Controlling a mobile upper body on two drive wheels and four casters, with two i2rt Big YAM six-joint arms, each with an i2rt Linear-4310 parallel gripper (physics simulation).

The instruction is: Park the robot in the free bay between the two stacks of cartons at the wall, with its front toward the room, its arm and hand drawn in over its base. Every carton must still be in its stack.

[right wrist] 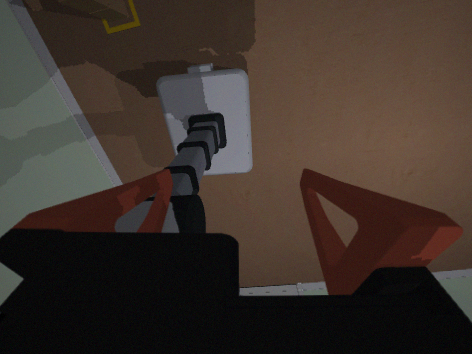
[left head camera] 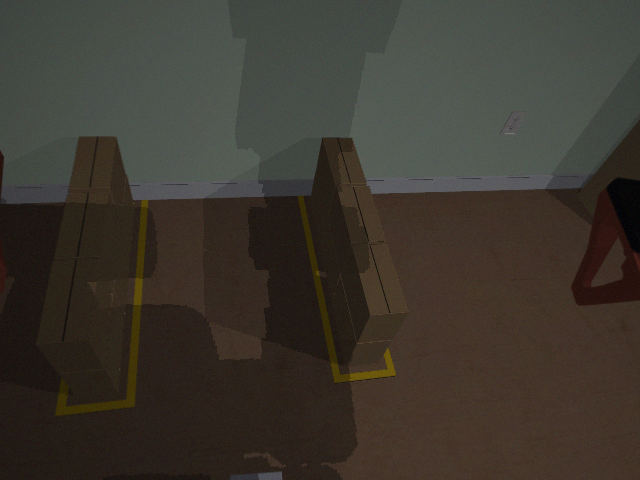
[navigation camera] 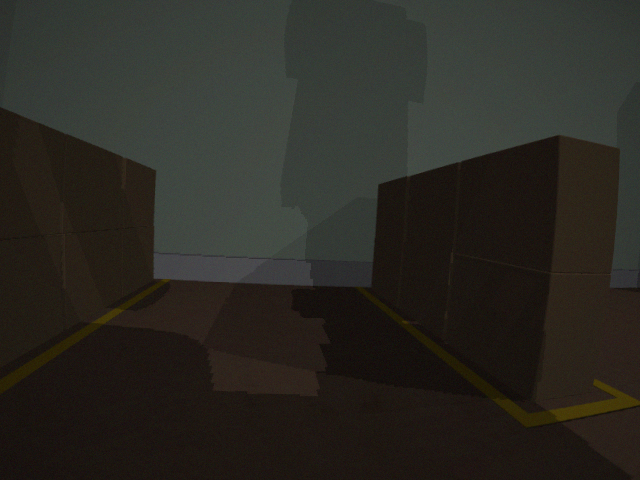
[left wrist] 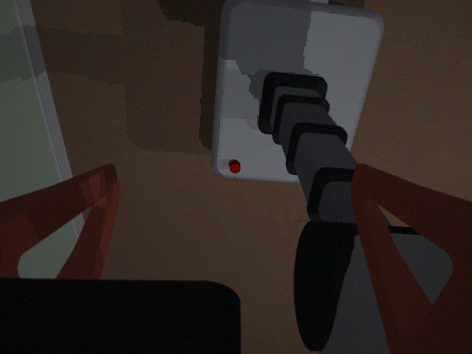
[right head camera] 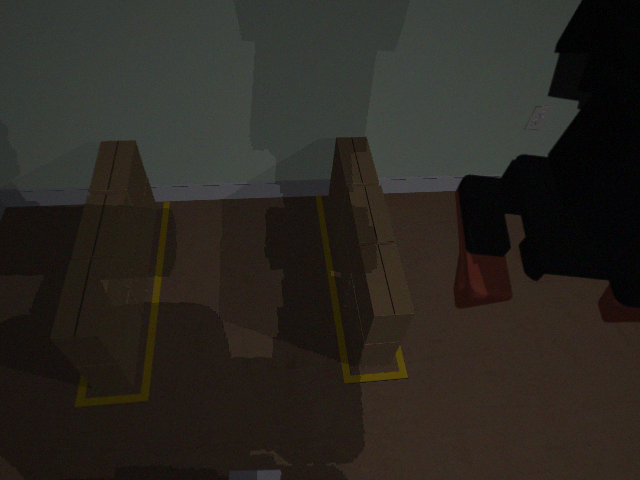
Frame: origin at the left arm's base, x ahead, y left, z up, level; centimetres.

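Where they show: left gripper, fingertip midpoint: [left wrist: 235, 177]; right gripper, fingertip midpoint: [right wrist: 236, 176] [left head camera: 639, 301] [right head camera: 530, 305].
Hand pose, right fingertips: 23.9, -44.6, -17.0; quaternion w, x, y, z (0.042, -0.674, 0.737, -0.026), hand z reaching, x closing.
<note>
Each offset is from my right fingertips to the centre of the thing, as dx, dy, dz. "*": to the spot under its first point.
The left stack of cartons [left head camera: 72, 289] [right head camera: 95, 279] [navigation camera: 93, 217] and the right stack [left head camera: 382, 279] [right head camera: 387, 279] [navigation camera: 584, 217] stand upright against the wall, cartons aligned. The free bay [left head camera: 232, 289] [right head camera: 248, 289] [navigation camera: 258, 335] lies between them, ahead of the navigation camera, which faces the wall. The robot's pale base [left wrist: 340, 60] [right wrist: 230, 100] is outside the bay. My left gripper [left wrist: 235, 177] is open and empty; a sliver of it shows at the left head view's left edge. My right gripper [right wrist: 236, 176] [right head camera: 553, 310] is open and empty, to the right of the right stack in the head views.
Yellow floor tape {* +73.9, -3.5, -123.9} [left head camera: 321, 299] [navigation camera: 439, 351] runs along both stacks and around their near ends. The green wall [left head camera: 439, 77] [navigation camera: 206, 129] has a white baseboard [left head camera: 465, 184] and an outlet {+135.7, -85.9, -84.0} [left head camera: 512, 122] [right head camera: 537, 117]. Robot shadows fall across the bay and wall.
</note>
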